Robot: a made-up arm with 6 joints.
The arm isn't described. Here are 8 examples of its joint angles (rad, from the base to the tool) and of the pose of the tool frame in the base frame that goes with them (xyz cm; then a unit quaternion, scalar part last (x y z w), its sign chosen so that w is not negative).
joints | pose
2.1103 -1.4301 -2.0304 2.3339 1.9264 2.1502 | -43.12 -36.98 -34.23 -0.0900 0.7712 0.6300 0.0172
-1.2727 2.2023 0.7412 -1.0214 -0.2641 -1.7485 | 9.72 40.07 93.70 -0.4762 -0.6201 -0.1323 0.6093
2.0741 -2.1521 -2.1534 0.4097 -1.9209 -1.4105 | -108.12 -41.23 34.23 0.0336 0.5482 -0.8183 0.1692
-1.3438 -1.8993 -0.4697 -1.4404 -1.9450 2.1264 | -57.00 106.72 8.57 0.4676 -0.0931 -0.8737 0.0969
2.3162 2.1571 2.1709 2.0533 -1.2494 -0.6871 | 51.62 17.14 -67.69 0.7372 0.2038 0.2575 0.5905
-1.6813 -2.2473 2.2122 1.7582 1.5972 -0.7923 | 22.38 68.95 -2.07 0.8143 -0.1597 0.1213 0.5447
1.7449 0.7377 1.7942 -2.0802 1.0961 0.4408 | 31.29 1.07 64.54 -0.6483 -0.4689 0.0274 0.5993
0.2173 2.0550 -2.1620 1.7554 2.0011 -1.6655 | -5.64 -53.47 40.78 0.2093 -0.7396 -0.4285 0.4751
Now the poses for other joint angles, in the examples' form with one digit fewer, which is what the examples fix.
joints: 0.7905 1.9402 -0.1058 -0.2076 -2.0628 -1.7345
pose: 107.5 13.5 31.1 0.972 -0.191 0.111 0.086
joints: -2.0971 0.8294 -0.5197 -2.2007 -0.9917 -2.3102
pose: -46.1 -35.4 26.4 -0.178 -0.717 -0.492 0.460
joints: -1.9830 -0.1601 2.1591 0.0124 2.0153 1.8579
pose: -59.4 -11.9 10.3 0.677 0.586 -0.060 0.440
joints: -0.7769 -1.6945 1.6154 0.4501 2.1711 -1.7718
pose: -72.6 81.1 61.6 0.124 0.080 0.974 0.170
